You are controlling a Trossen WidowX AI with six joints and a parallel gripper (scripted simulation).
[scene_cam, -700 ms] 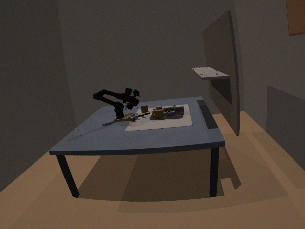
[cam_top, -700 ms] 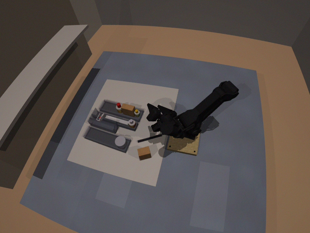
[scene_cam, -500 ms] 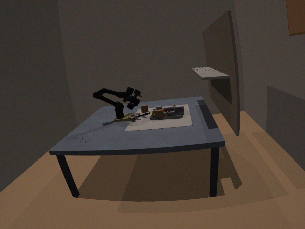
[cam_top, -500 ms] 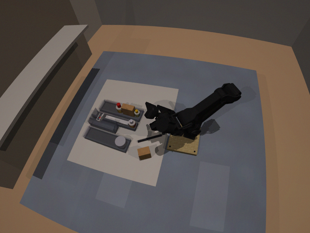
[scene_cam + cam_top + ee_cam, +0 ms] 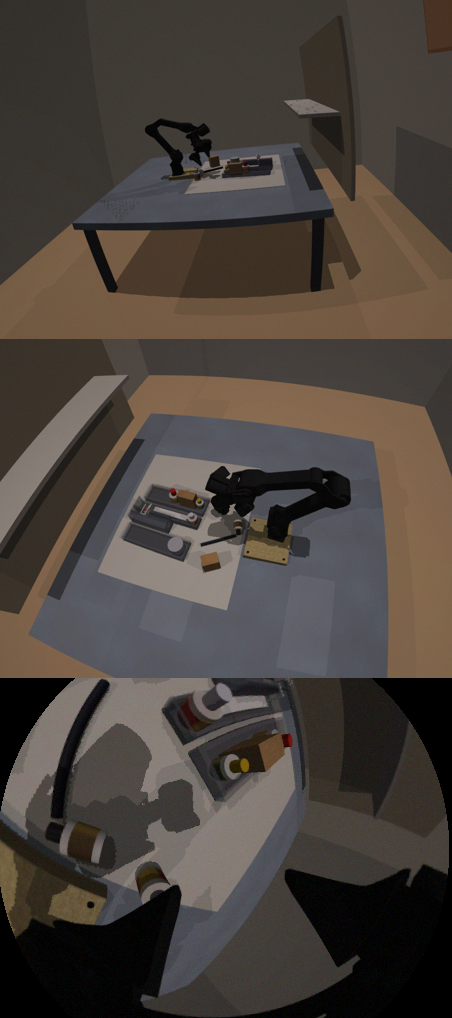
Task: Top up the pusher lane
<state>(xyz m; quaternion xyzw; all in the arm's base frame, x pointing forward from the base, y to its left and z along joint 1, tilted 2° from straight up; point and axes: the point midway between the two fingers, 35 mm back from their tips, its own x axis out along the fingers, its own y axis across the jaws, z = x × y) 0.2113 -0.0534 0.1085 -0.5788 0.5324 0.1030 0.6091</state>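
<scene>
My gripper tip is 110 mm short of the yellow-lidded jar, 50 mm to the right of it and 70 mm above it. Round my gripper tip: black rod: 20 mm behind, 170 mm to the left, 100 mm below; red-lidded jar: 230 mm ahead, 50 mm to the left, 60 mm below; brown jar: 70 mm behind, 100 mm to the left, 90 mm below.
</scene>
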